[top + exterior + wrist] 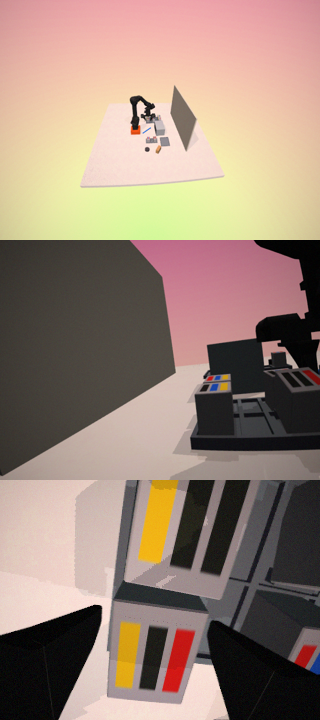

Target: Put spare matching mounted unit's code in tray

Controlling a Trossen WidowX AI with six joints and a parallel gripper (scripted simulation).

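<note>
Right now the flat tray is 36 cm to the right of my gripper tip, 17 cm ahead of it and 1 cm below it. Round my gripper tip: small rack 34 cm to the right, 3 cm ahead, 1 cm below; blue pen 17 cm to the right, 2 cm behind, 1 cm below; mounted unit 17 cm to the right, 13 cm ahead, 3 cm above.
</note>
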